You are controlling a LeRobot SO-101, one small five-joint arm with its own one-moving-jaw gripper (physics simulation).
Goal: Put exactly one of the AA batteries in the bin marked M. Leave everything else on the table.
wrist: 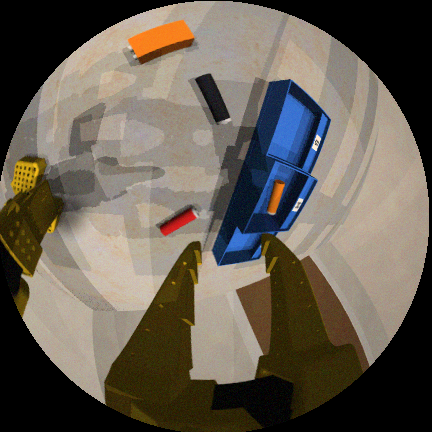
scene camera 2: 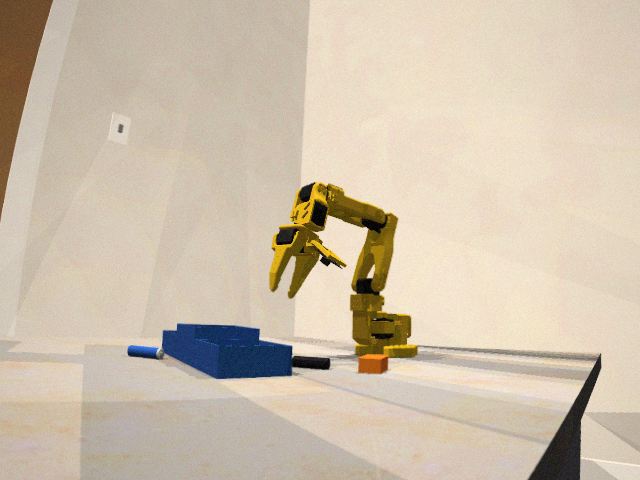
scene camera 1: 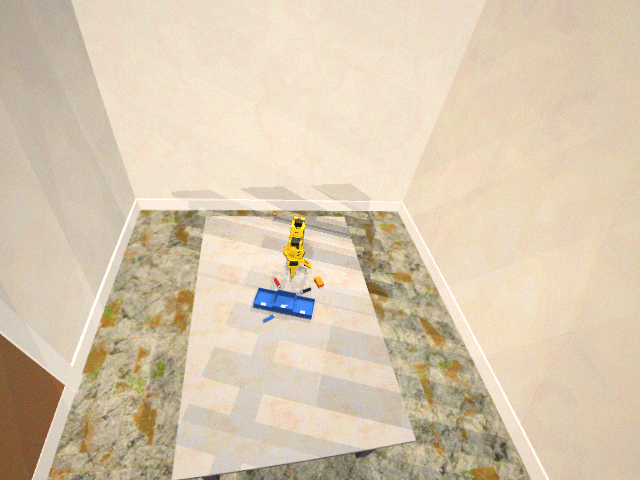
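Pixels of known places: end effector, tool point: [wrist: 200, 249] [scene camera 2: 289, 294] [scene camera 1: 290, 272]; arm's base, origin of the base link: [wrist: 43, 188].
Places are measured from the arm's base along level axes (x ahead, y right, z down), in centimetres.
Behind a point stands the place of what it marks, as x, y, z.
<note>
An orange cylindrical battery [wrist: 276, 197] @[29.4, 8.3, -2.0] lies inside the middle bin, M [scene camera 1: 285, 298] @[25.5, 6.7, -0.7] [wrist: 295, 182] @[32.9, 6.6, -1.7], of the blue three-part tray. My gripper [scene camera 1: 292, 279] @[18.1, 4.4, -9.4] [scene camera 2: 282, 292] @[18.1, 4.4, -9.4] [wrist: 231, 241] @[18.1, 4.4, -9.4] is open, with a V-shaped gap and nothing between the jaws. It hangs high above the table, on the arm's side of the tray. A red battery [scene camera 1: 277, 282] @[17.1, 9.6, -1.3] [wrist: 179, 222] @[16.9, 9.4, -1.4] and a thicker black battery [scene camera 1: 306, 290] @[22.1, -3.0, -1.1] [scene camera 2: 311, 362] @[22.2, -3.6, -0.8] [wrist: 213, 98] @[21.5, -2.9, -1.4] lie on the table between the arm and the tray. A blue battery [scene camera 1: 268, 318] @[35.1, 14.5, -1.3] [scene camera 2: 144, 351] @[35.1, 13.7, -0.9] lies beyond the tray and does not show in the wrist view.
An orange block-shaped battery [scene camera 1: 318, 281] @[17.9, -9.2, -1.8] [scene camera 2: 372, 363] @[19.6, -10.7, -1.2] [wrist: 161, 41] lies on the table past the black one. The blue tray [scene camera 2: 253, 359] @[32.5, -4.5, -1.9] has an end bin [wrist: 295, 120] @[31.9, -1.7, -0.7] on each side of the middle one. The table [scene camera 1: 289, 372] @[57.4, 7.9, 0.0] has a right edge in scene camera 2.
</note>
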